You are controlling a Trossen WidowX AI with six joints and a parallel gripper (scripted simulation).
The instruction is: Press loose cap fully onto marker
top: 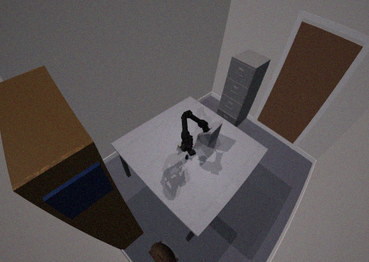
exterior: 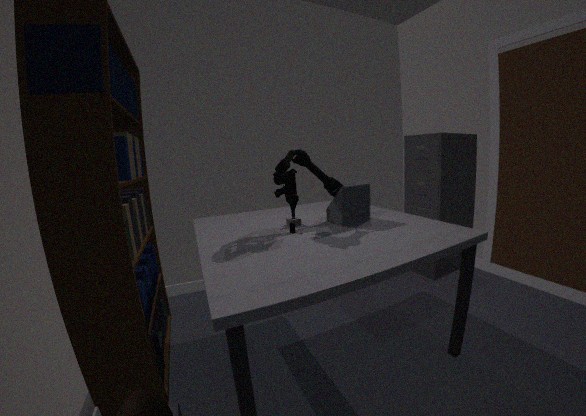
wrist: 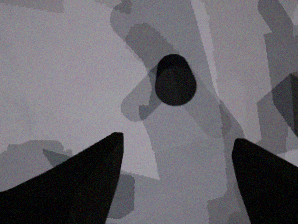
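My gripper tip is 9 cm above the dark cap and 1 cm short of it. The rest, counted from my gripper tip: pale block 14 cm to the right, 9 cm below, 7 cm behind.
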